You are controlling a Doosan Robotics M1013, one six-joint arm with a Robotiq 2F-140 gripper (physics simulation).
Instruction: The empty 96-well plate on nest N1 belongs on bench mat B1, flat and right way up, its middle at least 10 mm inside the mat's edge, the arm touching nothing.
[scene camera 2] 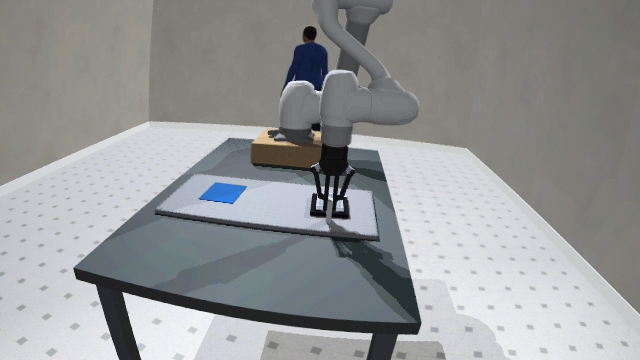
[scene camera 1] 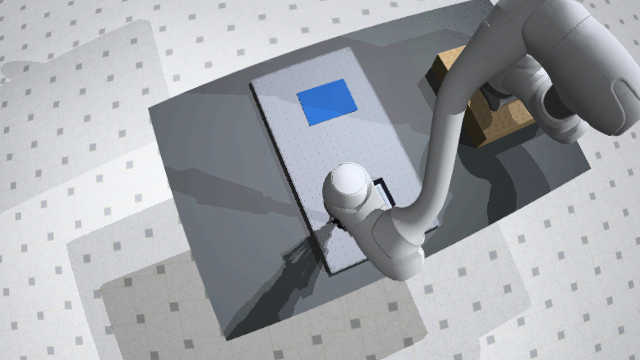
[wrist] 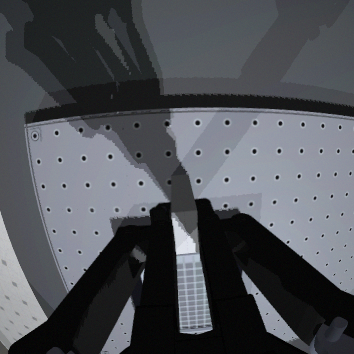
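Where they show: gripper, between the fingertips: (scene camera 2: 328,221) (scene camera 1: 334,220) (wrist: 180,190); arm's base, origin of its link: (scene camera 2: 294,137) (scene camera 1: 497,82).
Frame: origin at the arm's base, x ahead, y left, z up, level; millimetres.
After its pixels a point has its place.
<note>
The pale 96-well plate (scene camera 1: 382,195) {x 562, y 163, z -55 mm} (scene camera 2: 320,204) {x 660, y 137, z -55 mm} (wrist: 194,292) {x 626, y 159, z -55 mm} sits in the black nest N1 (scene camera 1: 391,200) {x 541, y 188, z -68 mm} (scene camera 2: 314,212) {x 694, y 120, z -69 mm}. The arm and gripper hide much of both. My gripper (scene camera 2: 329,212) {x 726, y 163, z -81 mm} (wrist: 180,190) {x 726, y 163, z -81 mm} points down and is shut, its finger pads together with nothing between them. In scene camera 2 it stands in front of the plate, its tips low by the nest's near side. The wrist view shows part of the plate behind the pads, between the black finger links. I cannot tell whether the fingers touch plate or nest. The blue mat B1 (scene camera 1: 327,102) {x 569, y -199, z -79 mm} (scene camera 2: 223,192) {x 572, y -202, z -78 mm} lies flat at the board's other end.
Nest and mat are on a raised, pale perforated board (scene camera 1: 370,142) {x 507, y -12, z -81 mm} (scene camera 2: 270,210) {x 683, y -18, z -80 mm} (wrist: 100,170) {x 752, y 232, z -80 mm} on the dark table (scene camera 1: 200,150) {x 1018, y -235, z -93 mm} (scene camera 2: 200,265) {x 1029, y -150, z -93 mm}. The arm base stands on a wooden block (scene camera 1: 515,122) {x 28, y 157, z 1 mm} (scene camera 2: 280,154) {x 157, y -48, z -44 mm}. A person in blue (scene camera 2: 310,60) stands behind the table.
</note>
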